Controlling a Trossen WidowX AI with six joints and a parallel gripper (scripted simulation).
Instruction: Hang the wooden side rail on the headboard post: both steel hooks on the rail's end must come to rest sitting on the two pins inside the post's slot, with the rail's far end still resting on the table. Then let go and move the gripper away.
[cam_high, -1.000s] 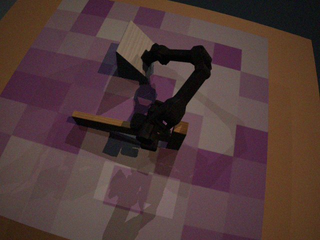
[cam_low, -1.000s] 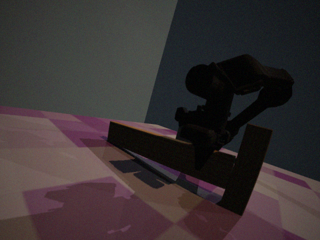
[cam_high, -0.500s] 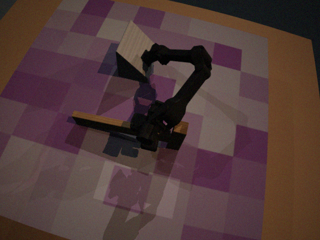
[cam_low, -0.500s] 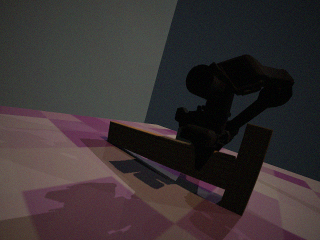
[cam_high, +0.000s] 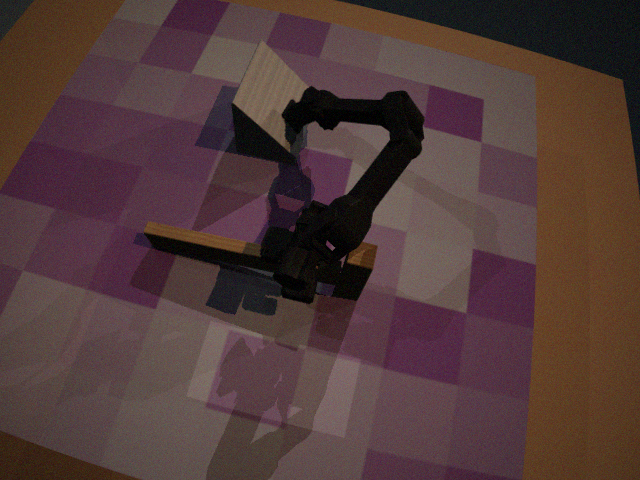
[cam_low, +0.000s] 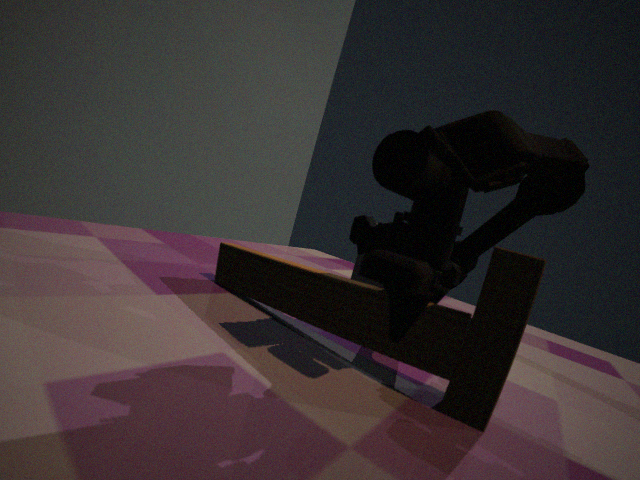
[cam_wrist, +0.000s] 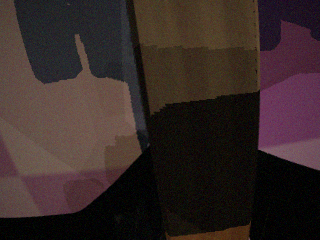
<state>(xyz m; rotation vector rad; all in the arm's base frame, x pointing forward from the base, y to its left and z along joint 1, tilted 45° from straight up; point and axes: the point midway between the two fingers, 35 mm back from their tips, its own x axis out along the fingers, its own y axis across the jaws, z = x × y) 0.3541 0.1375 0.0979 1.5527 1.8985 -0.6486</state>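
My gripper tip is 1 cm past the headboard post, 10 cm to the right of it and 4 cm below it.
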